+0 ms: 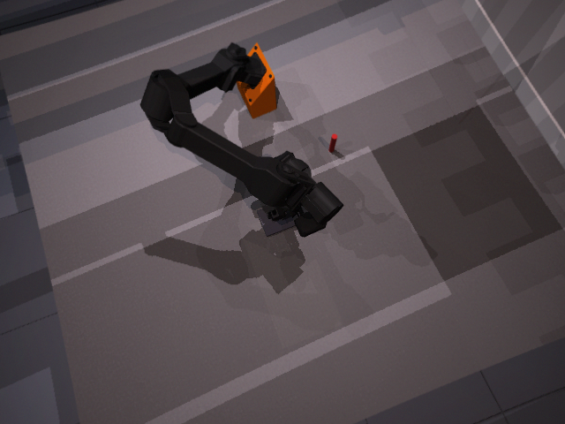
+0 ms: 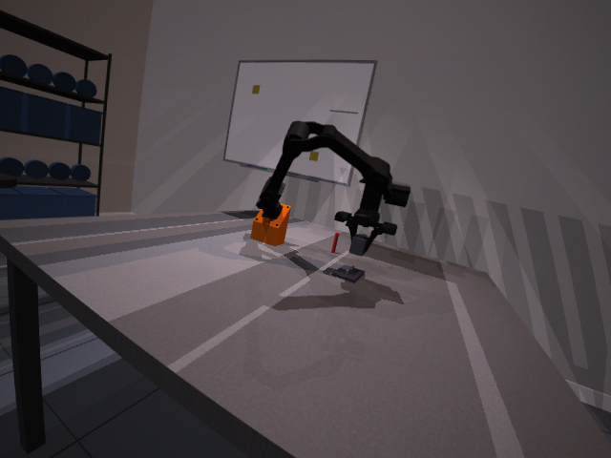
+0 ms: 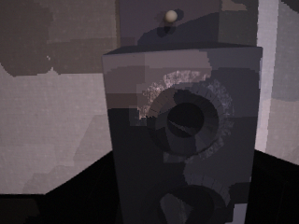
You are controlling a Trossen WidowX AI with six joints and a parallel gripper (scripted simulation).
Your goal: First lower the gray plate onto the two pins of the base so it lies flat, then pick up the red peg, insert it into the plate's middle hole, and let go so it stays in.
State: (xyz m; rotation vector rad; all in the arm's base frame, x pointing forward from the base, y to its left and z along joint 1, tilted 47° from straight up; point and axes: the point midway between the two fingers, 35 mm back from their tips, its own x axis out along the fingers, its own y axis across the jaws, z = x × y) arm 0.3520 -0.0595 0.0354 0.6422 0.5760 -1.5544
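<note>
My gripper tip is 10 mm past the dark flat base, 30 mm to the left of it and 70 mm above it. Round my gripper tip: red peg 110 mm behind, 170 mm to the left, 40 mm below; then gray plate 30 mm above.
</note>
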